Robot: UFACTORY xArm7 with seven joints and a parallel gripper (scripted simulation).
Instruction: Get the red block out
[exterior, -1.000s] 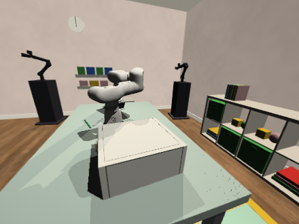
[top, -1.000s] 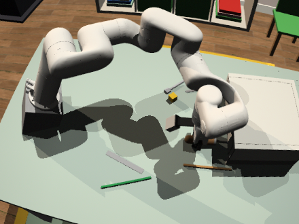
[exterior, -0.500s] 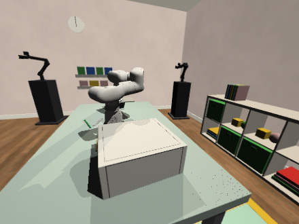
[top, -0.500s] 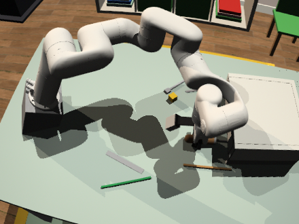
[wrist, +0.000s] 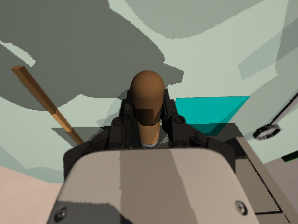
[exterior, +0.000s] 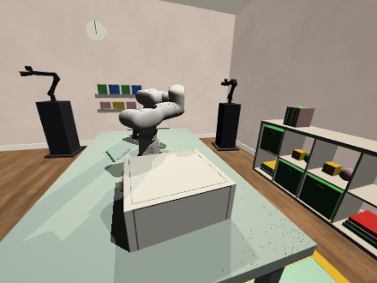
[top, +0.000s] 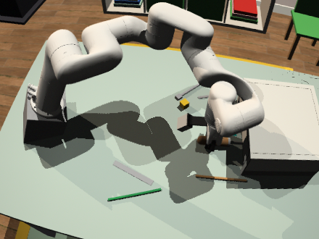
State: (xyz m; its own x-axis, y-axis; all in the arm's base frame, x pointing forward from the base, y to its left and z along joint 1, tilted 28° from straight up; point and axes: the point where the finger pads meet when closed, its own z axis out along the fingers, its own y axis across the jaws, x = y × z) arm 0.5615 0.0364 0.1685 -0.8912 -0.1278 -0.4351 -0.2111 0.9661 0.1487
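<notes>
Now: hand 10 cm to the right of the teal square, 3 cm short of it and 2 cm above it. Also, from my hand: yellow cube (13 cm to the left, 13 cm behind, 1 cm below); brown stick (12 cm to the right, 7 cm ahead, 2 cm below); red block (20 cm ahead, 13 cm to the left, 1 cm below).
</notes>
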